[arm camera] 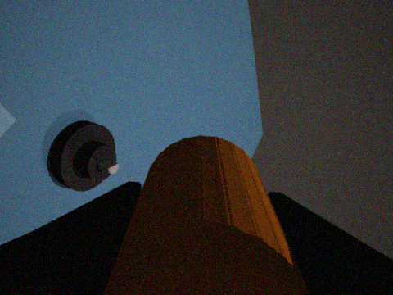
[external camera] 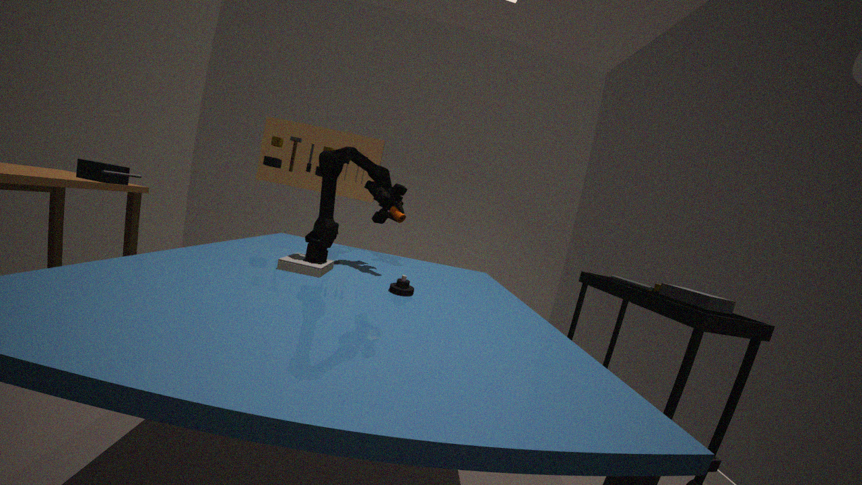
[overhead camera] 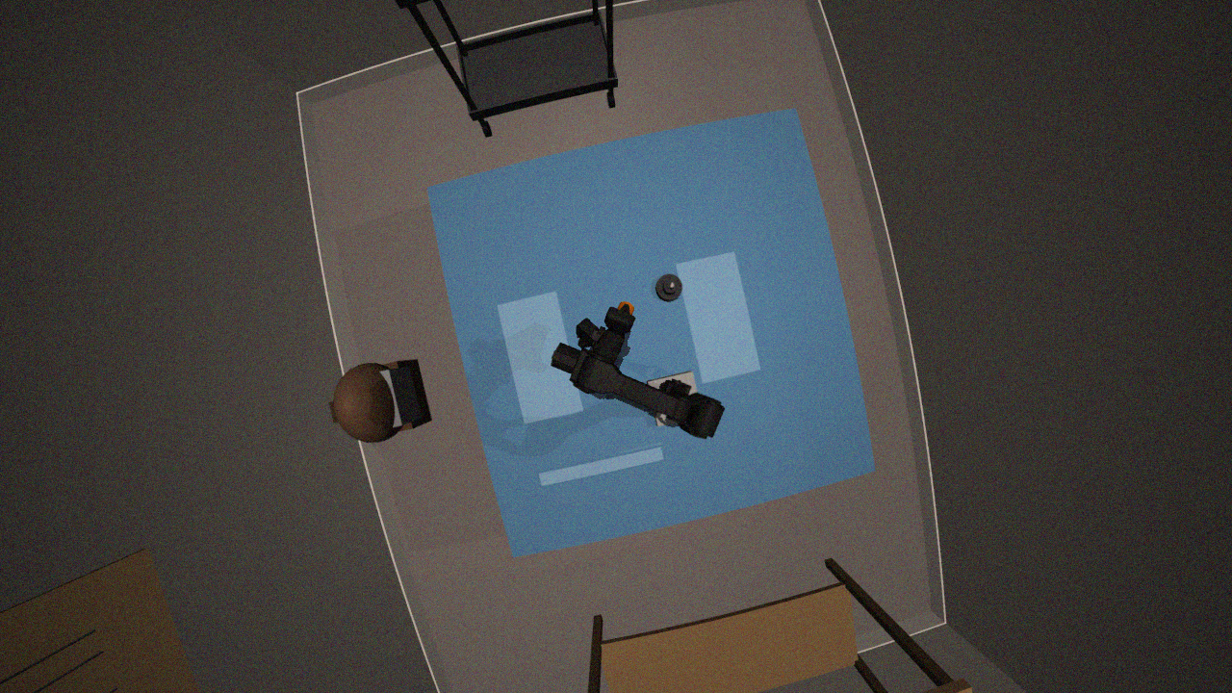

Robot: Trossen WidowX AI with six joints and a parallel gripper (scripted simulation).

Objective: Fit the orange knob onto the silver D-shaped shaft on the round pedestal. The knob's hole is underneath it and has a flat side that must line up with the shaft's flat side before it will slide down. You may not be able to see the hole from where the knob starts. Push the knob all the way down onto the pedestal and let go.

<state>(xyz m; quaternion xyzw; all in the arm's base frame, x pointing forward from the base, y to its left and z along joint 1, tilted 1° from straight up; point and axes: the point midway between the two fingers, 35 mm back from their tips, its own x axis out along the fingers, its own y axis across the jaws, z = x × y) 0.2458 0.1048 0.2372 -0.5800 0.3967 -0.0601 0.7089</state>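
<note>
The orange knob is 20 mm behind my gripper tip, 20 mm to the left of it and 20 mm above it. The rest, counted from my gripper tip: round dark pedestal: 50 mm ahead, 170 mm to the right, 220 mm below.
</note>
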